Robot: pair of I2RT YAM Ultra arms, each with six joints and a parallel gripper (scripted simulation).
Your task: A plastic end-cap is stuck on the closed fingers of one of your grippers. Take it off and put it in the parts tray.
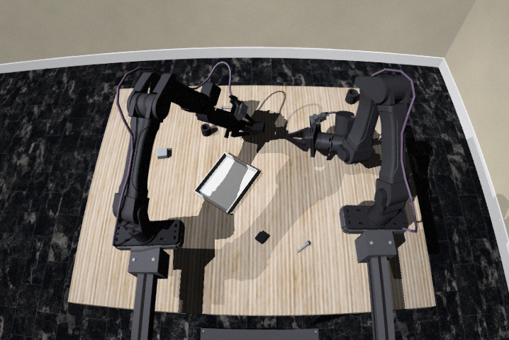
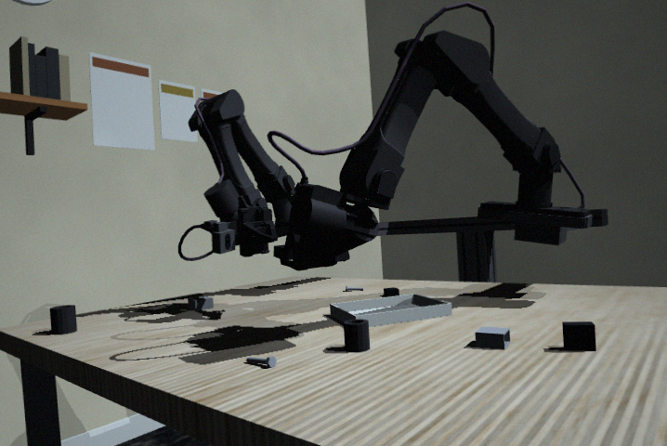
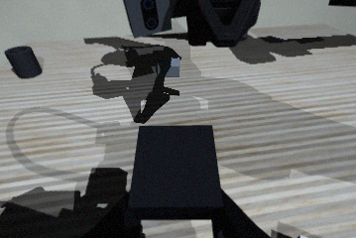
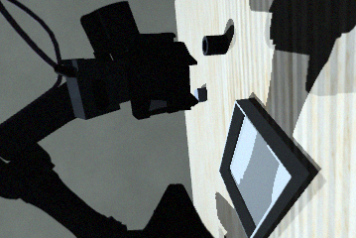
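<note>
The grey parts tray lies 140 mm behind my left hand, 110 mm to the left of it and 110 mm below it. The rest, counted from my left hand: black tube: 180 mm to the left, 100 mm below, 80 mm ahead.
</note>
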